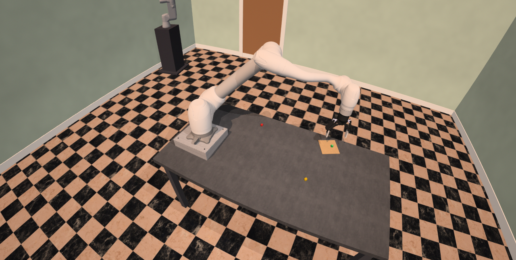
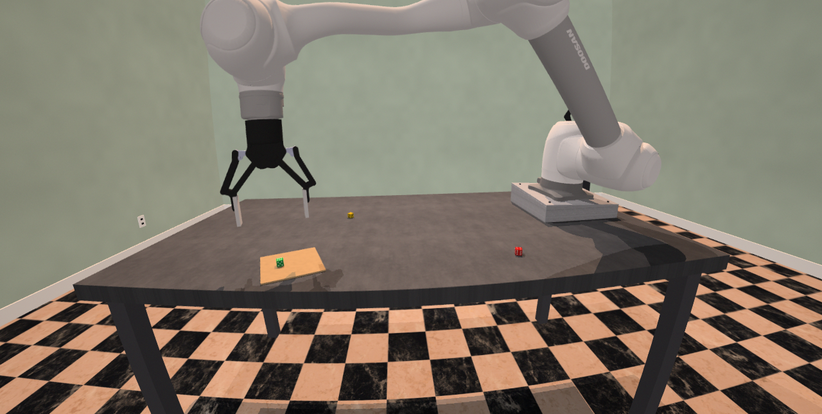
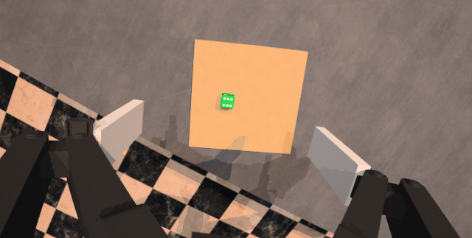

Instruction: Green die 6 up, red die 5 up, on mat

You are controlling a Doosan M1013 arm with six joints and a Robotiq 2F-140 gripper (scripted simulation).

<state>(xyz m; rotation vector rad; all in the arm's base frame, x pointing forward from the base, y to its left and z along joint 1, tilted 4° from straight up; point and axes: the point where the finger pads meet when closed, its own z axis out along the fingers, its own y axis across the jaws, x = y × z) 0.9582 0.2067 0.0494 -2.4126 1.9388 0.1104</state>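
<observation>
The red die is 58 cm behind my hand, 8 cm to the left of it and 12 cm below it. Round my hand: yellow die (17 cm behind, 35 cm to the right, 12 cm below); orange mat (2 cm behind, 1 cm to the right, 12 cm below); green die (11 cm below).
</observation>
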